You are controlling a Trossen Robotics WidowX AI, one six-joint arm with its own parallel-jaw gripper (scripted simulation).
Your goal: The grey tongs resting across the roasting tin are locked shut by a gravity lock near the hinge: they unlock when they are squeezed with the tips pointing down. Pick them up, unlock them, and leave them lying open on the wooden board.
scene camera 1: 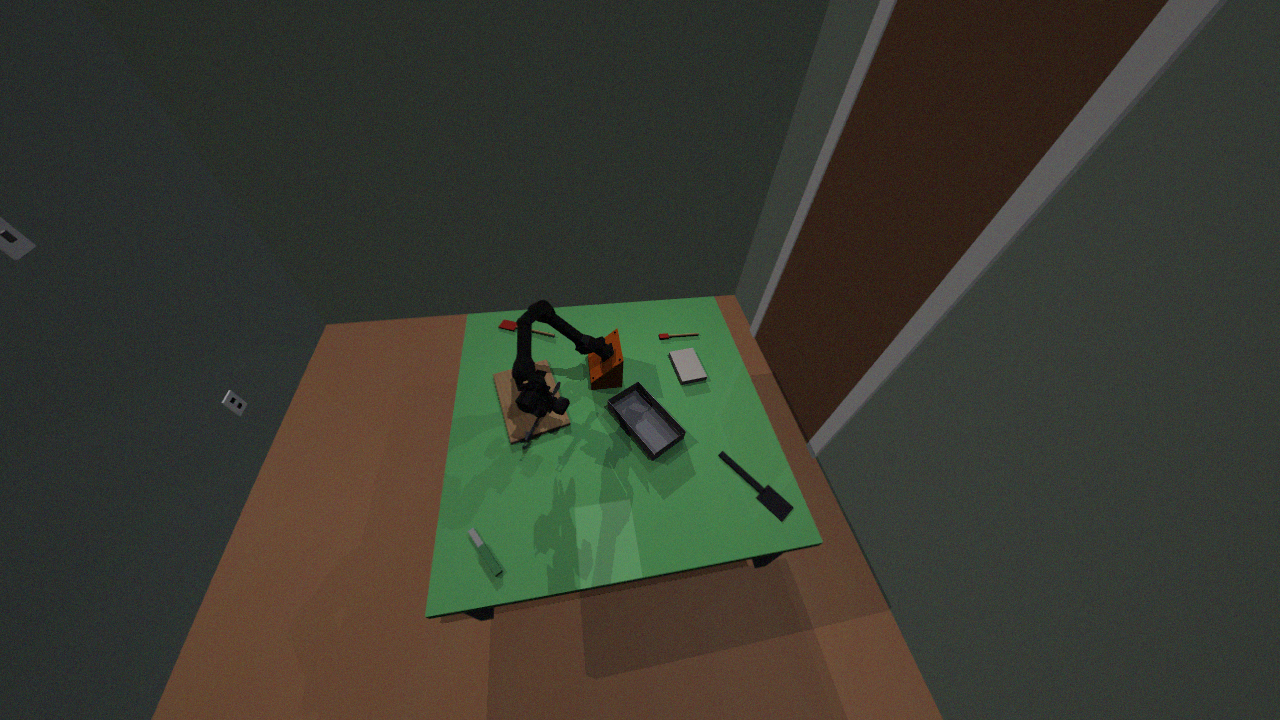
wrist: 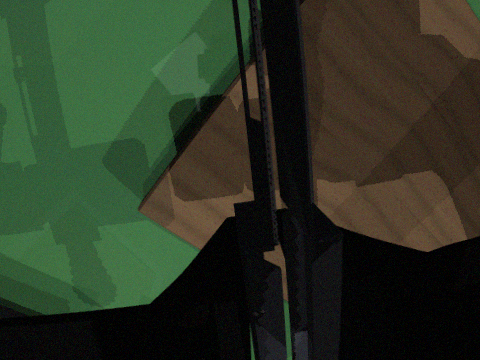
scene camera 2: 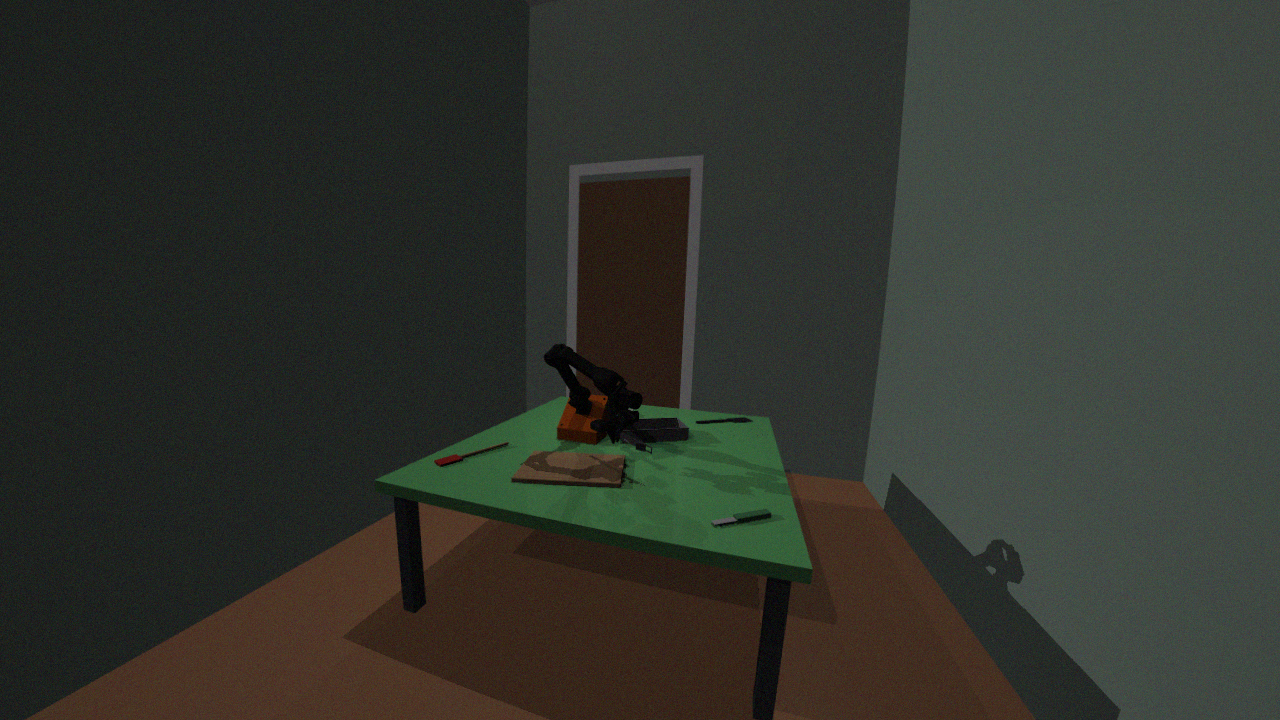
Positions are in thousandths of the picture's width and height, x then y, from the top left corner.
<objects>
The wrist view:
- my gripper: 536, 624
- wooden board: 805, 260
</objects>
